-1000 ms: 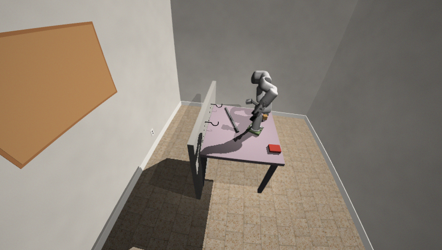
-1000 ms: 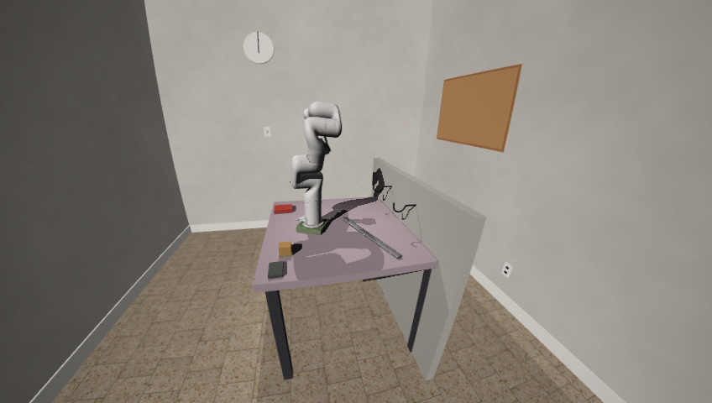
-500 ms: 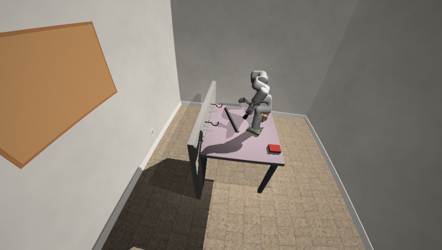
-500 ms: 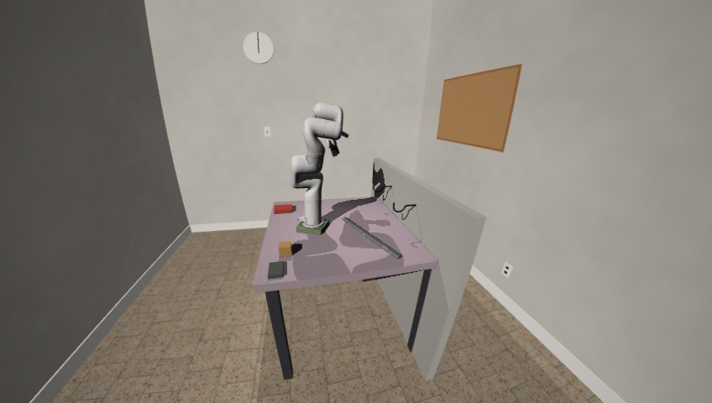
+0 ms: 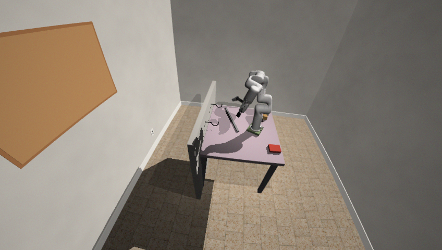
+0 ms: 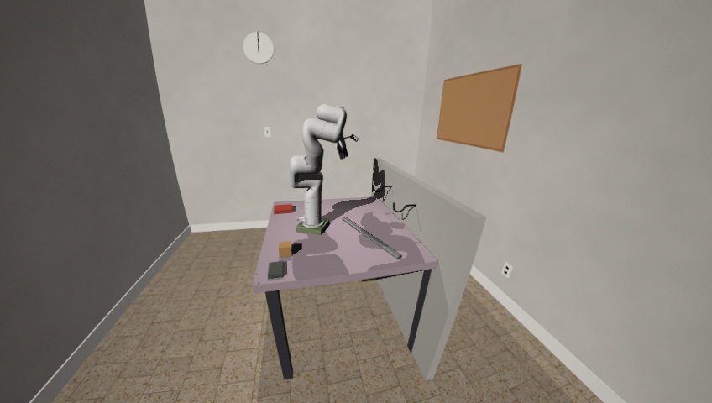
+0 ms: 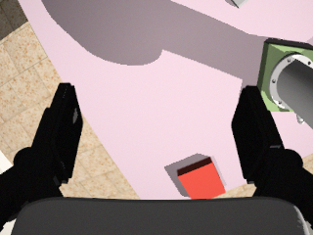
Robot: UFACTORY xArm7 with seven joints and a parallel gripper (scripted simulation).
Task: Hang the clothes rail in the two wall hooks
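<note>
My gripper is now 40 cm to the left of the grey clothes rail, 37 cm above it and 3 cm short of it. From my hand the other things lie so: grey wall panel (60 cm below, 33 cm ahead, 26 cm to the right); then orange cube (46 cm to the right, 41 cm behind, 35 cm below); then red block (41 cm behind, 36 cm below, 7 cm to the left).
</note>
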